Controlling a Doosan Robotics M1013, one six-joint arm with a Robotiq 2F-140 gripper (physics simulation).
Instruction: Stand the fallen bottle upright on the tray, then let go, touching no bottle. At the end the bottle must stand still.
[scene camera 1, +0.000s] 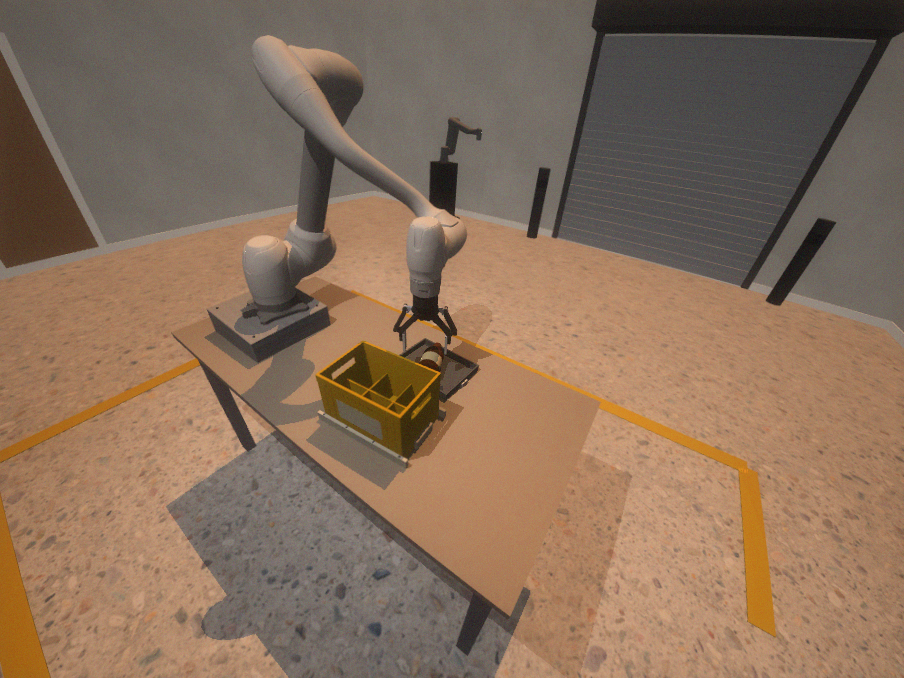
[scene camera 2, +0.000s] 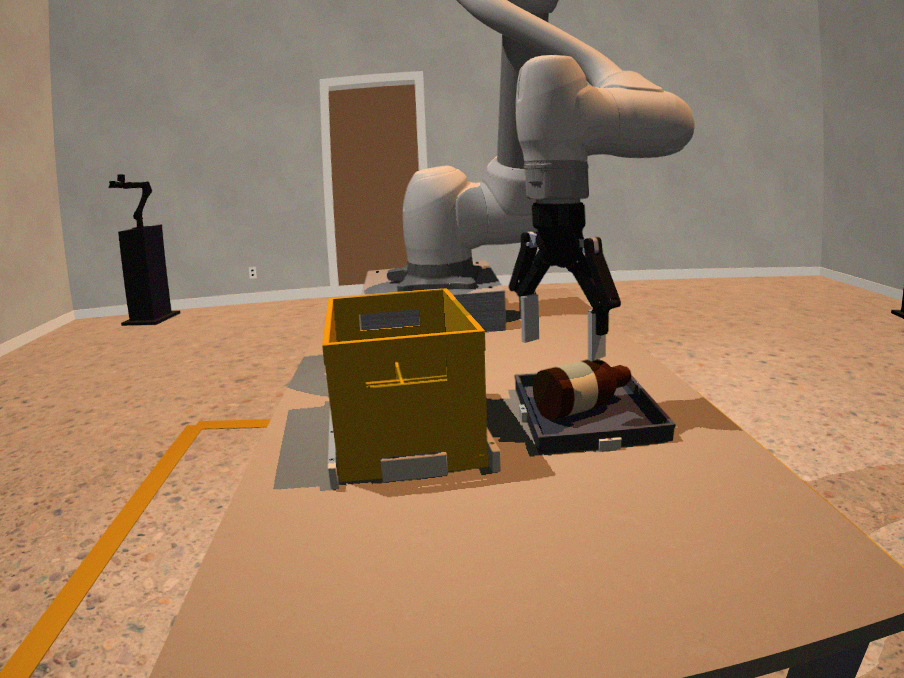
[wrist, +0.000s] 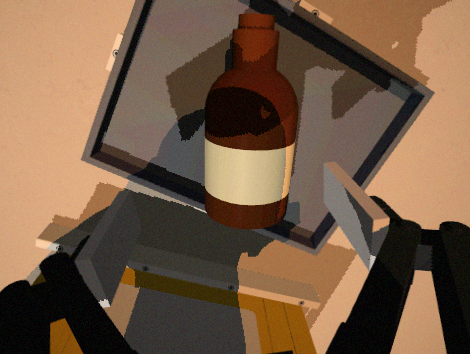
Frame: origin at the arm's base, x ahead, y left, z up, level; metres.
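Seen in the pictures: gripper, fingertip midpoint: (scene camera 1: 425, 350) (scene camera 2: 562, 349) (wrist: 229, 196); arm's base, link origin: (scene camera 1: 278, 306) (scene camera 2: 441, 280).
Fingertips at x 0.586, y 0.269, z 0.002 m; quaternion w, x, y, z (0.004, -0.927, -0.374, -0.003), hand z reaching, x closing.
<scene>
Offsets run from my fingertips to a thing's top centre. Level surfaces: height alone.
The brown bottle @(0.006 m back, 0.041 m left, 0.020 m down) (scene camera 1: 431, 358) (scene camera 2: 582, 388) (wrist: 245, 175) with a cream label lies on its side in the dark shallow tray @(0.004 m ahead, 0.040 m left, 0.074 m down) (scene camera 1: 462, 383) (scene camera 2: 569, 441) (wrist: 145, 92). Its base points toward the yellow crate and its neck points to the tray's far side. In the wrist view its base end covers part of the crate-side rim. My gripper (scene camera 1: 425, 348) (scene camera 2: 562, 348) (wrist: 229, 196) points down, open and empty, above the bottle's level. In the wrist view the two pads stand wide apart, one to each side of the bottle's base end. I see no finger contact.
The tall yellow crate @(0.076 m ahead, 0.225 m right, 0.076 m up) (scene camera 1: 403, 432) (scene camera 2: 408, 423) (wrist: 290, 325) with inner dividers stands close beside the tray, between low light rails (scene camera 1: 362, 438) (scene camera 2: 414, 467). Small light blocks sit along the tray's outer walls. The arm's base (scene camera 1: 266, 332) stands at the other end of the table @(0.099 m down) (scene camera 1: 503, 474) (scene camera 2: 474, 576).
</scene>
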